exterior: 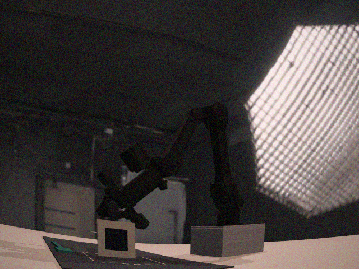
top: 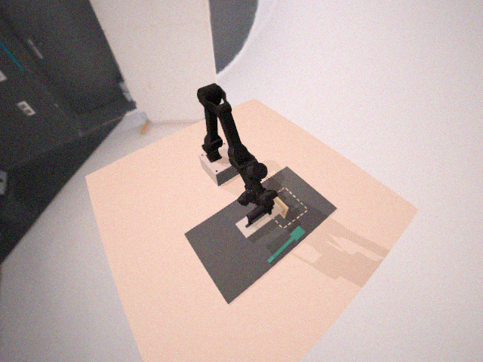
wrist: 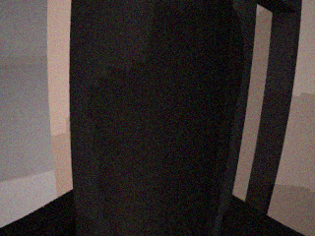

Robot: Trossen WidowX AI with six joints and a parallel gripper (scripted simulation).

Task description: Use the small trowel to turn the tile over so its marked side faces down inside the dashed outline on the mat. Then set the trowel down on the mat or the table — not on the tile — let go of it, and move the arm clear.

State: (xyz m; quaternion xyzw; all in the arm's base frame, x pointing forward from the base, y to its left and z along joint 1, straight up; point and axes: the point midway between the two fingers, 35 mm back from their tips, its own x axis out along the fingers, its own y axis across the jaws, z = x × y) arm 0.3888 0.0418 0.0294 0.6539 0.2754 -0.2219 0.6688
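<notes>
Right now the cream tile is 80 mm to the left of my gripper tip, 50 mm below it and 30 mm behind it. Also, from my gripper tip: green trowel 120 mm ahead, 100 mm below, 40 mm to the left; then dark mat 120 mm below, 20 mm behind.
</notes>
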